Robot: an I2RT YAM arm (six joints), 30 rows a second.
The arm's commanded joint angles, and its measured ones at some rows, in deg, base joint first. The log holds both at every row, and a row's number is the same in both.
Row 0, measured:
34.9, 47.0, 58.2, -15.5, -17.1, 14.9
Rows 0 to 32, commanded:
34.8, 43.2, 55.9, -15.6, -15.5, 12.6
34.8, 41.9, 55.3, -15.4, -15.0, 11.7
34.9, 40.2, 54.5, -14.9, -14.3, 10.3
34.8, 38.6, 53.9, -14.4, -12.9, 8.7
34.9, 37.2, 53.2, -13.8, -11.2, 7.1
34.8, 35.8, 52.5, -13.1, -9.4, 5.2
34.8, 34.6, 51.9, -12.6, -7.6, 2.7
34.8, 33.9, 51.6, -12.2, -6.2, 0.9
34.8, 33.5, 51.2, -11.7, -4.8, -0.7
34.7, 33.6, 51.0, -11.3, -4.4, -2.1
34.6, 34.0, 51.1, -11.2, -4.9, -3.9
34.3, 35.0, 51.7, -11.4, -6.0, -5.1
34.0, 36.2, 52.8, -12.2, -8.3, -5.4
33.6, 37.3, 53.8, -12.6, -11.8, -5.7
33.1, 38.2, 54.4, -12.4, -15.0, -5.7
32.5, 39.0, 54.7, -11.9, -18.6, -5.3
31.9, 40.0, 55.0, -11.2, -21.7, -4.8
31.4, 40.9, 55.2, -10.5, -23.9, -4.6
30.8, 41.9, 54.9, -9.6, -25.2, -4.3
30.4, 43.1, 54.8, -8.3, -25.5, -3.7
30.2, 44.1, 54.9, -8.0, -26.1, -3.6
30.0, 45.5, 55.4, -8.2, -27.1, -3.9
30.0, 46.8, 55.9, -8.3, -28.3, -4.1
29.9, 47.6, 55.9, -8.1, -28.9, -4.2
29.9, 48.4, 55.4, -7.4, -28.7, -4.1
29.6, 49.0, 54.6, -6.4, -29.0, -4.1
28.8, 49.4, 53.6, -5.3, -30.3, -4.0
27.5, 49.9, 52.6, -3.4, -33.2, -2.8
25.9, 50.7, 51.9, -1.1, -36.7, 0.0
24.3, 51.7, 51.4, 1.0, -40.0, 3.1
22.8, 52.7, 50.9, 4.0, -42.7, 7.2
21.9, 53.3, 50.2, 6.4, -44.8, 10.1
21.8, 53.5, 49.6, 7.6, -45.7, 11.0
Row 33, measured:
23.1, 52.6, 51.6, -0.6, -36.6, 3.8
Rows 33 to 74, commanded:
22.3, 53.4, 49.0, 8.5, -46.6, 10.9
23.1, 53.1, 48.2, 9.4, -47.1, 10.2
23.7, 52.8, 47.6, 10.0, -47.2, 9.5
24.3, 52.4, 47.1, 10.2, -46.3, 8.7
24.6, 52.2, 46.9, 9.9, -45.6, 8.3
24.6, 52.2, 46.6, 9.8, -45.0, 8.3
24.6, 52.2, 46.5, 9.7, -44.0, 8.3
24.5, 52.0, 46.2, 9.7, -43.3, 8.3
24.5, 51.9, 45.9, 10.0, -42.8, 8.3
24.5, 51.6, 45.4, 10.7, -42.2, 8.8
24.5, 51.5, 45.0, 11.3, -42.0, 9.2
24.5, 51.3, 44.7, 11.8, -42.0, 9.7
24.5, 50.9, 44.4, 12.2, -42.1, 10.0
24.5, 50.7, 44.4, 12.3, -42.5, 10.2
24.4, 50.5, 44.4, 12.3, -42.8, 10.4
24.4, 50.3, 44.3, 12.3, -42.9, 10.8
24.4, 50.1, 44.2, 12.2, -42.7, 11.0
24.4, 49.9, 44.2, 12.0, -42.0, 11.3
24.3, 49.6, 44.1, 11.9, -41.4, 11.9
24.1, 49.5, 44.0, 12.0, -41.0, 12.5
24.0, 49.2, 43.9, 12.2, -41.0, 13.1
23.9, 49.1, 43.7, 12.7, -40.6, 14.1
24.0, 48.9, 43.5, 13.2, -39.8, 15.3
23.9, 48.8, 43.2, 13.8, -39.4, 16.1
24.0, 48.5, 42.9, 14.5, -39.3, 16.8
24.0, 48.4, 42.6, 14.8, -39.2, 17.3
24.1, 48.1, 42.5, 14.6, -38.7, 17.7
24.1, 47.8, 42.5, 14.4, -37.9, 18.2
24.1, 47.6, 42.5, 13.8, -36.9, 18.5
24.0, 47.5, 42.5, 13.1, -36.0, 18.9
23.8, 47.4, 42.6, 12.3, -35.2, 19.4
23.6, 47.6, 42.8, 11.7, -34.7, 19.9
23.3, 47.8, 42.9, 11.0, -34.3, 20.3
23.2, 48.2, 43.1, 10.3, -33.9, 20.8
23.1, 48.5, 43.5, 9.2, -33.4, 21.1
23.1, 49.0, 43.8, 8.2, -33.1, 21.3
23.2, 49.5, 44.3, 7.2, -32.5, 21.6
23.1, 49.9, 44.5, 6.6, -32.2, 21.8
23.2, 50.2, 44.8, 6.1, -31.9, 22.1
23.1, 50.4, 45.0, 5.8, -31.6, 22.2
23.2, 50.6, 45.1, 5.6, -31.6, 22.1
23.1, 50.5, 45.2, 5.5, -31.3, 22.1
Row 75, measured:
23.3, 50.5, 43.2, 7.2, -32.9, 21.2
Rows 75 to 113, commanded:
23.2, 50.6, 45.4, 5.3, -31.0, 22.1
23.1, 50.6, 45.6, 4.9, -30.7, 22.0
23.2, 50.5, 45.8, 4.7, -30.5, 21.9
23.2, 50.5, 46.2, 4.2, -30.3, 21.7
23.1, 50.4, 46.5, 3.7, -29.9, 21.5
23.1, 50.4, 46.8, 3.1, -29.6, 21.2
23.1, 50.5, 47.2, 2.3, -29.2, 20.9
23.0, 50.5, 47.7, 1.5, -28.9, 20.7
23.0, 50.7, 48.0, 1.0, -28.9, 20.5
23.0, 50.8, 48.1, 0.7, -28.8, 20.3
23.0, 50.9, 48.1, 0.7, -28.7, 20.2
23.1, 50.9, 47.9, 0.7, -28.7, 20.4
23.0, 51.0, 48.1, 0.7, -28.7, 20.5
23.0, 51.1, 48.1, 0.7, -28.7, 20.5
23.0, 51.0, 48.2, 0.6, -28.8, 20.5
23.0, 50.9, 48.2, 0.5, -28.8, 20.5
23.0, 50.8, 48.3, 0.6, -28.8, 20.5
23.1, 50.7, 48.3, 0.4, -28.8, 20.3
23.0, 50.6, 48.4, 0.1, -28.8, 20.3
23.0, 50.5, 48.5, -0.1, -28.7, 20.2
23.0, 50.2, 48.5, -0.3, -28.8, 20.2
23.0, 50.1, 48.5, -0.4, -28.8, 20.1
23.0, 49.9, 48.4, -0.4, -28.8, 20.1
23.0, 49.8, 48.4, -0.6, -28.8, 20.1
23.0, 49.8, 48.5, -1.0, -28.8, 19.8
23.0, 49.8, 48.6, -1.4, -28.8, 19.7
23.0, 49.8, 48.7, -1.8, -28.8, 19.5
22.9, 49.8, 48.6, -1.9, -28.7, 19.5
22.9, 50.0, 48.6, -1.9, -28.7, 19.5
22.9, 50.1, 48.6, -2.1, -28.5, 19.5
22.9, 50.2, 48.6, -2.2, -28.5, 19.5
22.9, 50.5, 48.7, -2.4, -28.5, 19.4
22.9, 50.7, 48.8, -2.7, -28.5, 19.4
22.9, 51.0, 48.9, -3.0, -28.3, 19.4
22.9, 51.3, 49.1, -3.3, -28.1, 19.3
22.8, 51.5, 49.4, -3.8, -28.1, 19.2
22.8, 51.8, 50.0, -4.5, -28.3, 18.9
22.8, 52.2, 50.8, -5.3, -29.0, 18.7
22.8, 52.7, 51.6, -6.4, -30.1, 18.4
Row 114, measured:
23.1, 51.8, 48.5, -3.9, -28.9, 19.9
